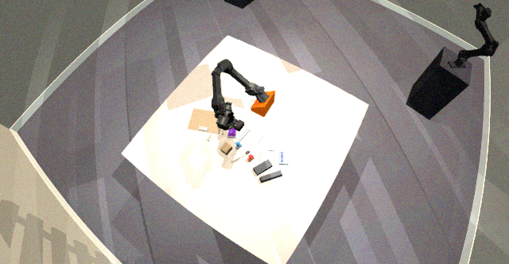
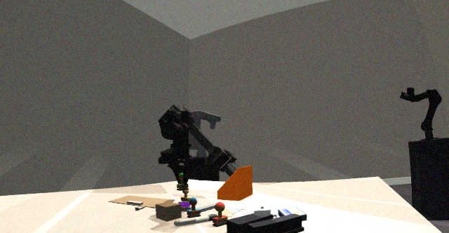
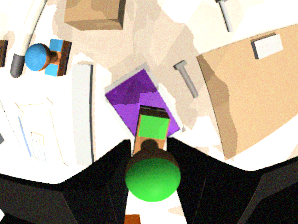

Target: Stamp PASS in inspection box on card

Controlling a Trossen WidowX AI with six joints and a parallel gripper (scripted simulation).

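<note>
The ink pad lies 9 cm below my gripper tip. Also, from my gripper tip: yellow stamp (8 cm behind, 7 cm below, 6 cm to the right); blue-knobbed stamp (10 cm to the left, 7 cm below, 6 cm ahead); green-knobbed stamp (right at my gripper tip).
</note>
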